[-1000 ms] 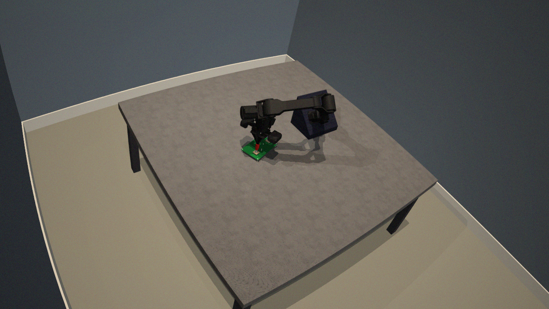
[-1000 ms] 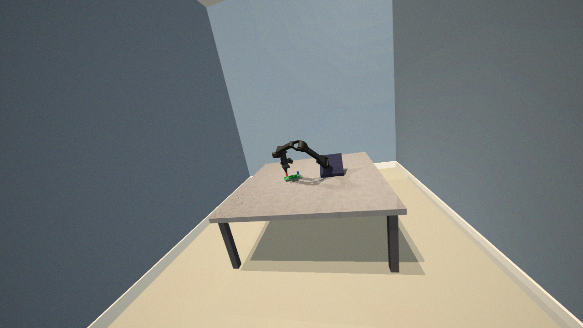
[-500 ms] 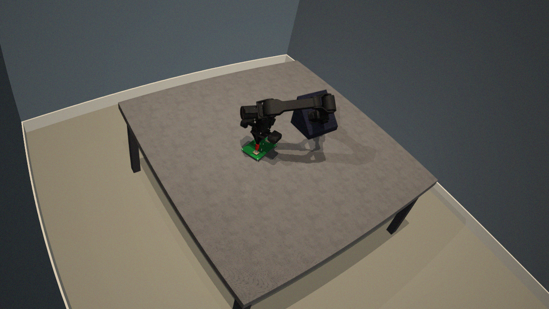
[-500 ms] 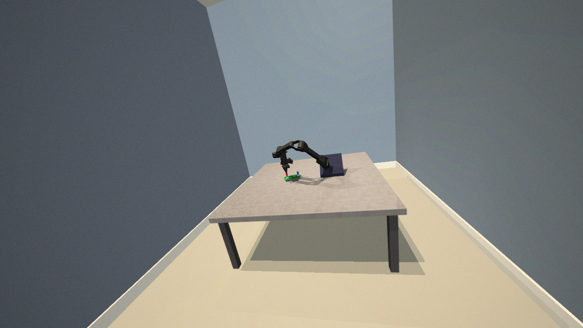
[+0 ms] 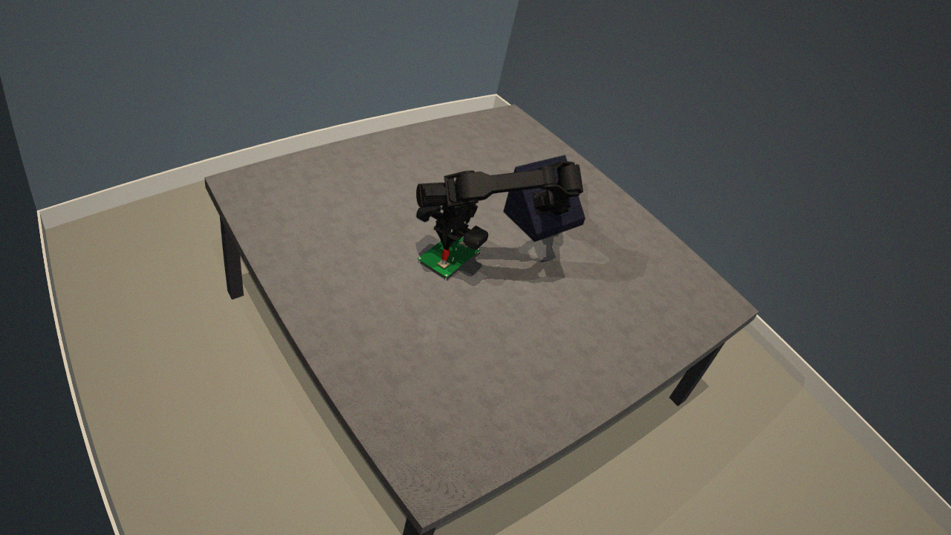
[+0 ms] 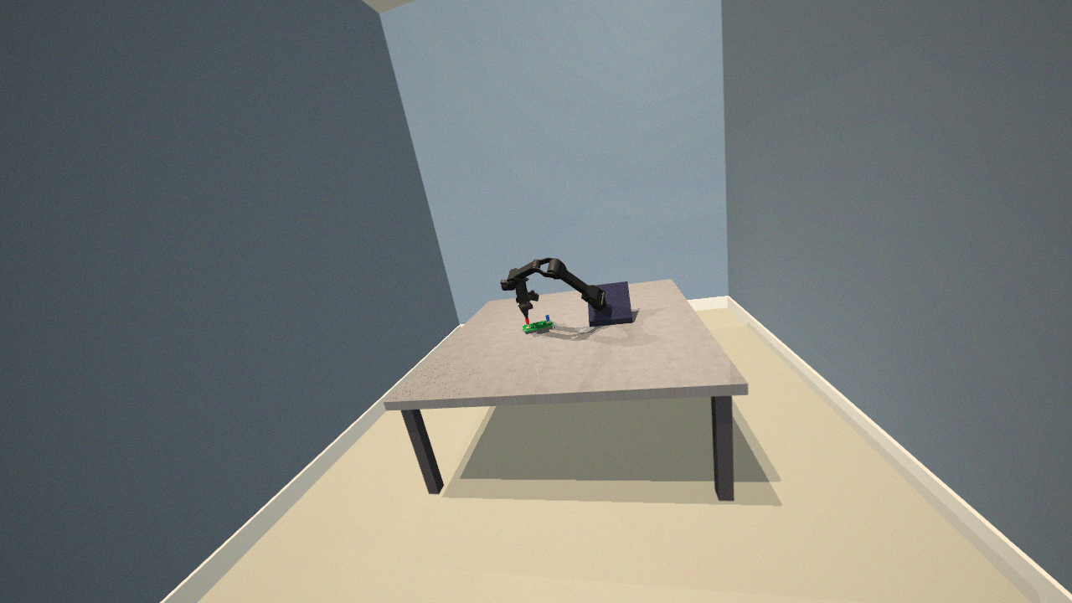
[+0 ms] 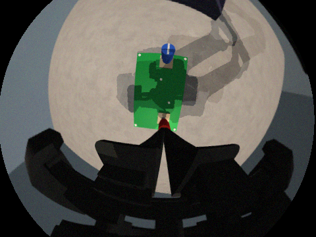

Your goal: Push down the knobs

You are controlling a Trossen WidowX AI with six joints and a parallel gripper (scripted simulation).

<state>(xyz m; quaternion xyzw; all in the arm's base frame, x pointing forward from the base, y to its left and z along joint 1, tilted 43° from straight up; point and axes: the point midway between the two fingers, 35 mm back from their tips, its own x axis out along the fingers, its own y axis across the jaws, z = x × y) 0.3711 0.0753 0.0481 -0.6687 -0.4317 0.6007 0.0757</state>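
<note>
Now: gripper tip 2 cm above the red knob. Also, from my gripper tip: blue knob: 10 cm behind, 5 cm to the right, 2 cm below.
</note>
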